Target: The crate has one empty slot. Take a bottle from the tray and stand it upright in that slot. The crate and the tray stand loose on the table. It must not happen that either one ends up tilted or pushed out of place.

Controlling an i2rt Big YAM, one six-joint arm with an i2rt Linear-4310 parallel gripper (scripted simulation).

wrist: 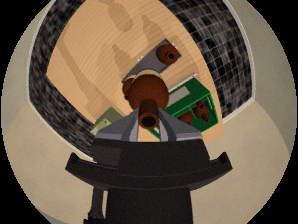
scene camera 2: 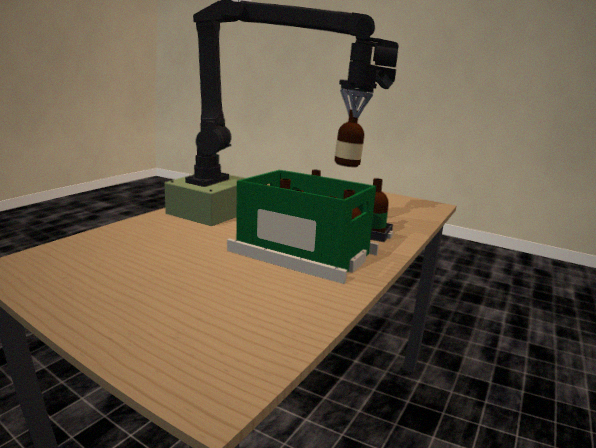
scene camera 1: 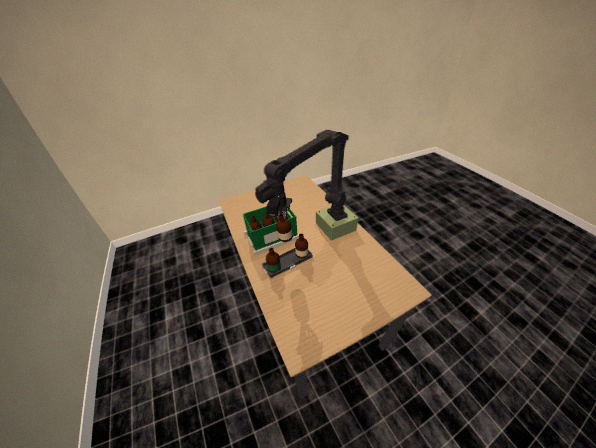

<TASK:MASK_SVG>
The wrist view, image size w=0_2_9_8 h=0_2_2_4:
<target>my gripper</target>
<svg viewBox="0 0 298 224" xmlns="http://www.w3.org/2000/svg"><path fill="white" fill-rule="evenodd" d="M71 153L65 170L98 189L108 191L105 224L193 224L190 191L210 184L233 169L226 152L223 152L217 159L210 160L200 130L169 115L161 108L158 108L160 142L138 142L139 108L136 108L127 116L97 131L91 145L91 150L103 164L80 159L74 152Z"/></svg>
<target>brown bottle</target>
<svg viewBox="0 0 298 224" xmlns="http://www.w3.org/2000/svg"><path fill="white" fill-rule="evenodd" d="M143 69L136 74L128 91L128 102L133 111L139 108L139 126L144 129L154 129L160 122L158 108L164 110L168 105L169 91L159 72L154 69Z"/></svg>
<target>green crate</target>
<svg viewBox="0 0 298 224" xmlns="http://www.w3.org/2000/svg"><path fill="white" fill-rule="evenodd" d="M148 130L151 134L160 140L159 133L156 130ZM193 77L169 92L169 103L164 111L178 119L178 116L190 110L193 113L191 126L197 128L202 133L218 124L219 121L210 91ZM202 98L208 107L207 116L209 121L207 123L204 123L202 118L195 117L191 110L195 107L191 105Z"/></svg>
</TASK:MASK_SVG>
